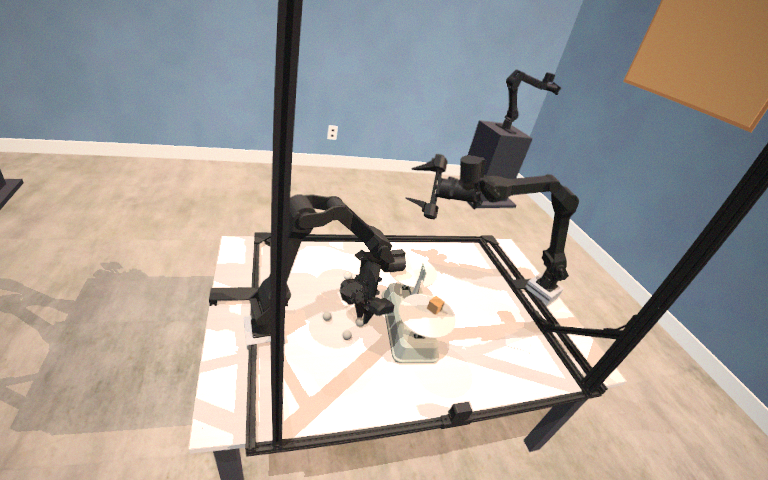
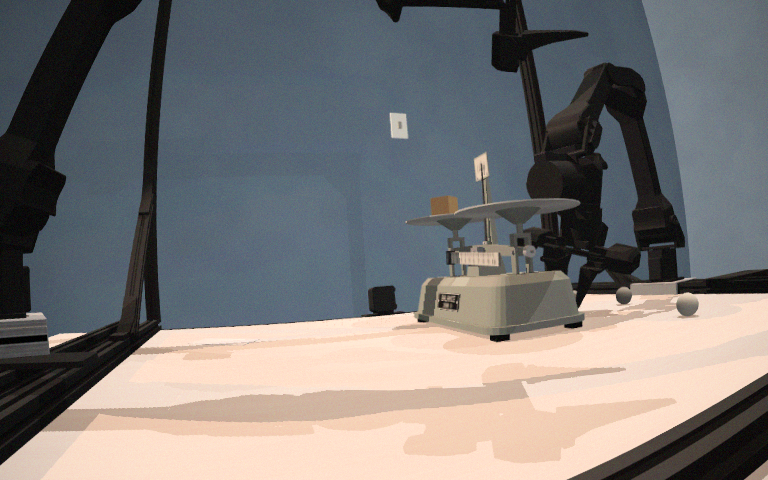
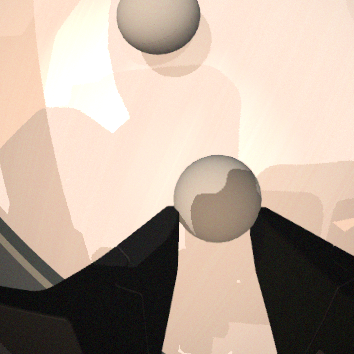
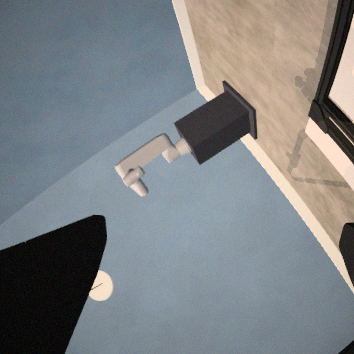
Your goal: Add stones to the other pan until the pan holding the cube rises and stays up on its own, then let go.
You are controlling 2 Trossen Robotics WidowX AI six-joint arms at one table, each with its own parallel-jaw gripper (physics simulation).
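Places are measured from the left arm's base along level axes (x left, y down, z back), in millimetres.
Where they show: left gripper, fingertip midpoint: (image 1: 362, 321) (image 3: 215, 218); right gripper, fingertip midpoint: (image 1: 408, 183) (image 4: 230, 233); left arm's base, origin of the base link: (image 1: 263, 327) (image 2: 663, 280); right arm's base, origin of the base link: (image 1: 546, 284).
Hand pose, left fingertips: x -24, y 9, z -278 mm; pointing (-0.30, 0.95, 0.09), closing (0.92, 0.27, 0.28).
Things, the pixels of their top centre, and the offset from my left fingertips. Level surfaces: height alone.
- grey-green balance scale, middle of its top: (image 2: 475, 155) (image 1: 427, 268) dx -34, dy -221, dz -137 mm
- brown cube, middle of its top: (image 2: 443, 197) (image 1: 437, 301) dx -113, dy -174, dz -142 mm
- grey round stone, middle of its top: (image 3: 208, 211) dx -2, dy -16, dz +7 mm
- second stone, middle of its top: (image 1: 347, 331) dx -40, dy -16, dz +59 mm
- third stone, middle of its top: (image 2: 623, 287) (image 1: 327, 312) dx +39, dy -16, dz +97 mm
- table, its level: dy +12 mm
A grey-green balance scale (image 1: 415, 350) (image 2: 501, 297) stands mid-table. Its near pan (image 1: 425, 321) (image 2: 430, 220) carries a brown cube (image 1: 435, 305) (image 2: 444, 205). The other pan (image 2: 520, 206) is bare. My left gripper (image 1: 360, 320) (image 3: 215, 218) is low at the table left of the scale, shut on a grey round stone (image 3: 218, 198) pinched between its fingertips. A second stone (image 3: 158, 24) (image 1: 347, 335) lies just beyond it, and a third stone (image 1: 327, 315) lies further left. My right gripper (image 1: 412, 184) (image 4: 230, 233) is open and empty, high above the table's back.
A black frame pole (image 1: 282, 190) rises at the left front of the table (image 1: 477, 381). Black rails run along the table edges. A dark box with a small arm (image 1: 498, 145) stands on the floor behind the table.
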